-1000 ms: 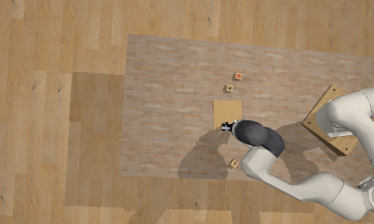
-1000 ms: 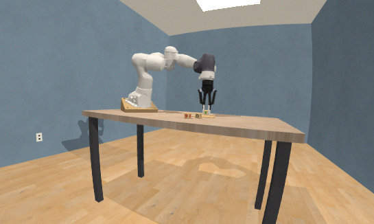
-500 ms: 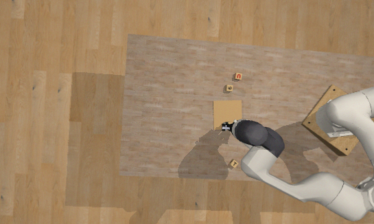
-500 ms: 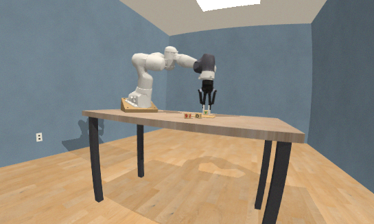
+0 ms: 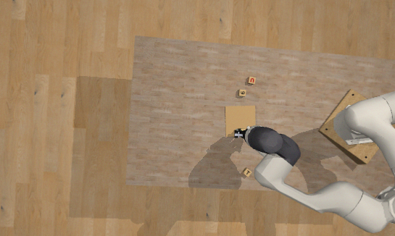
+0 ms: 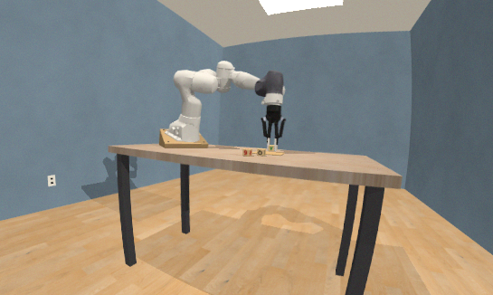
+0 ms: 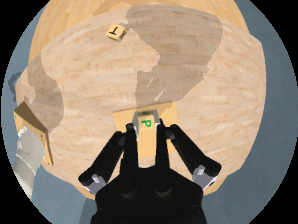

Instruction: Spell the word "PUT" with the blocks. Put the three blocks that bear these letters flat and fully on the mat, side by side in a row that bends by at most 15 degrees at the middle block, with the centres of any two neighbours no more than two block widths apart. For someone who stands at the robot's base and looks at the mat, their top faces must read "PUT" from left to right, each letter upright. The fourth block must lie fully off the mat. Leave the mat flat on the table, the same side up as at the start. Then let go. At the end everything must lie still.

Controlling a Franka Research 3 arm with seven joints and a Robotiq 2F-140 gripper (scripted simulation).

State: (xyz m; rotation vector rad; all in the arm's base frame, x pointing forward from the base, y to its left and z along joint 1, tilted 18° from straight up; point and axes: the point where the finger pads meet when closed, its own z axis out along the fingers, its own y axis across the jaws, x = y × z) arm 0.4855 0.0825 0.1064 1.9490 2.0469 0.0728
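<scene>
Right now the green P block is 2 cm below my hand. Round my hand: T block: 18 cm to the left, 4 cm behind, 3 cm below; block marked 6: 18 cm to the right, 3 cm below; tan mat: 5 cm to the right, 4 cm below.
</scene>
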